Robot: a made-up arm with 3 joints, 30 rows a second.
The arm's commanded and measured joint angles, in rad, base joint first. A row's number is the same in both.
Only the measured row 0 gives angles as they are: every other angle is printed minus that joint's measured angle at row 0.
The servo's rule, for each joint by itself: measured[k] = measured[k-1] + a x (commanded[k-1-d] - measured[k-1]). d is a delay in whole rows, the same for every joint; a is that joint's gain. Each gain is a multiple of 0.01, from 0.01 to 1. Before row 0 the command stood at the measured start. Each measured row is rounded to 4 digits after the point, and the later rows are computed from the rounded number. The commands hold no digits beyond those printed.
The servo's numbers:
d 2
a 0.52 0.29 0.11
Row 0, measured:
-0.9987 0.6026 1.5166
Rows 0 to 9, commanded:
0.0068 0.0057 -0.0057
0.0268 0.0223 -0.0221
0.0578 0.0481 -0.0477
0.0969 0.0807 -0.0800
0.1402 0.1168 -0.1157
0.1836 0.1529 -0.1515
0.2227 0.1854 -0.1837
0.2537 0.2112 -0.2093
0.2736 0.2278 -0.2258
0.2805 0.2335 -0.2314
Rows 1 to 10, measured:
0.0000 0.0000 0.0000
0.0000 0.0000 0.0000
0.0035 0.0017 -0.0006
0.0156 0.0077 -0.0030
0.0375 0.0194 -0.0079
0.0684 0.0372 -0.0158
0.1057 0.0603 -0.0268
0.1462 0.0872 -0.0405
0.1860 0.1157 -0.0563
0.2212 0.1434 -0.0731

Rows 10 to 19, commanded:
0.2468 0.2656 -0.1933
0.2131 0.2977 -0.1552
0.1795 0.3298 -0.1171
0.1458 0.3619 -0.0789
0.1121 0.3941 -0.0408
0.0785 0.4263 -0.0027
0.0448 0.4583 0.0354
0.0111 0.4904 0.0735
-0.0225 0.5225 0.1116
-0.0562 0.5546 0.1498
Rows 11 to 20, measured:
0.2484 0.1679 -0.0899
0.2651 0.1869 -0.1055
0.2556 0.2097 -0.1152
0.2335 0.2352 -0.1196
0.2054 0.2626 -0.1193
0.1744 0.2914 -0.1149
0.1420 0.3212 -0.1067
0.1090 0.3517 -0.0953
0.0756 0.3826 -0.0809
0.0421 0.4139 -0.0639

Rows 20 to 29, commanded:
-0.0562 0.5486 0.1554
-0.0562 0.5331 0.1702
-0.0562 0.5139 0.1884
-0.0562 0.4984 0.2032
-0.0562 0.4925 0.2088
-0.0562 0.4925 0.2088
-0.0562 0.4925 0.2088
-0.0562 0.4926 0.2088
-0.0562 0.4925 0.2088
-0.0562 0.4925 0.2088
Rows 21 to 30, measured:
0.0085 0.4454 -0.0446
-0.0251 0.4771 -0.0232
-0.0413 0.4978 -0.0036
-0.0490 0.5080 0.0155
-0.0527 0.5097 0.0345
-0.0545 0.5064 0.0531
-0.0554 0.5024 0.0702
-0.0558 0.4995 0.0854
-0.0560 0.4975 0.0990
-0.0561 0.4961 0.1111

